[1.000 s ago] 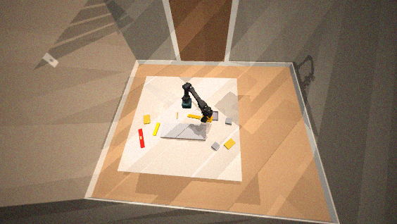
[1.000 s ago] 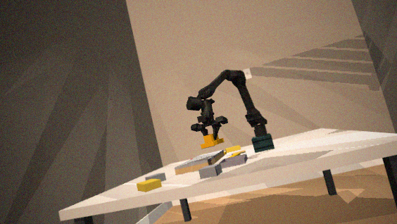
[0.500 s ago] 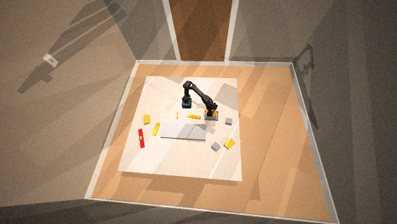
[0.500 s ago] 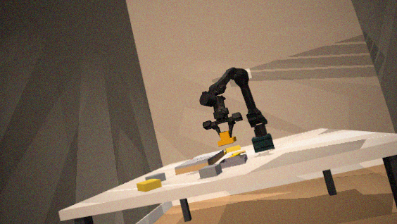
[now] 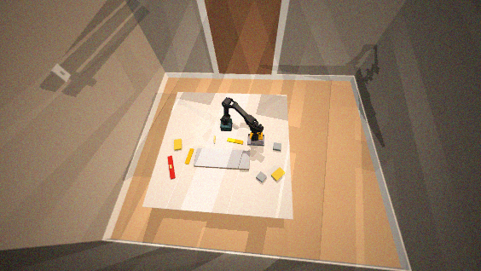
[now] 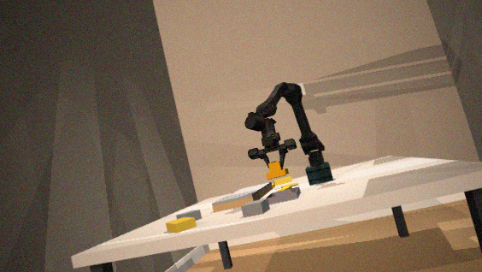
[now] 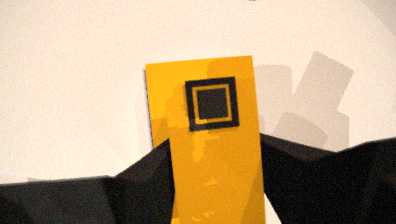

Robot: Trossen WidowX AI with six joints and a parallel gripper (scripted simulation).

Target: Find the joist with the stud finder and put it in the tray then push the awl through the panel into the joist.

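The grey tray is 10 cm below my gripper tip and 1 cm to the right of it. Also, from my gripper tip: stud finder: 2 cm above, 1 cm to the left; then red bar: 81 cm to the right, 33 cm ahead, 10 cm below; then awl: 43 cm to the right, 11 cm below, 4 cm ahead.
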